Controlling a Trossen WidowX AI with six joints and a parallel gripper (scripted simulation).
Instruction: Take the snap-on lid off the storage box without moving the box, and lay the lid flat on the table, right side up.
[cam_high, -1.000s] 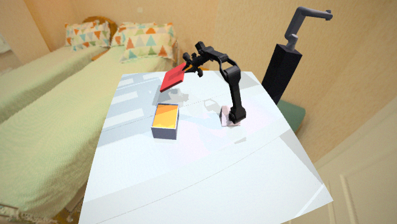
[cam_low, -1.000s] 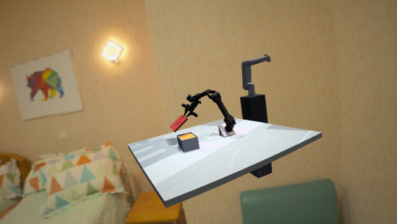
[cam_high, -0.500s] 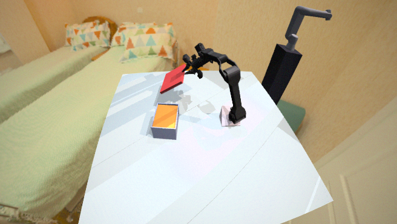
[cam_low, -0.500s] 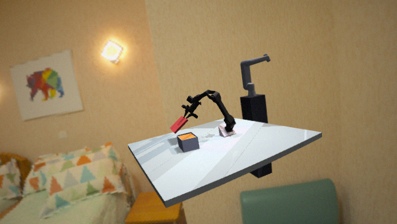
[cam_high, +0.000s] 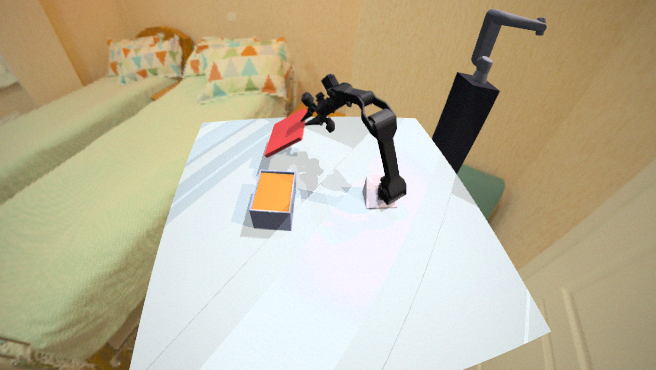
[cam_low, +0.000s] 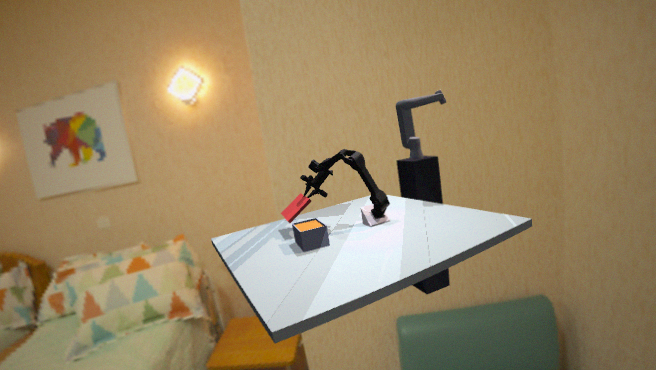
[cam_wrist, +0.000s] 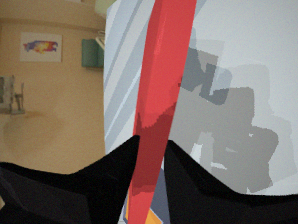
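Right now my gripper tip is 7 cm short of the red lid and 4 cm above it. Round my gripper tip: storage box 9 cm ahead, 30 cm to the left, 13 cm below.
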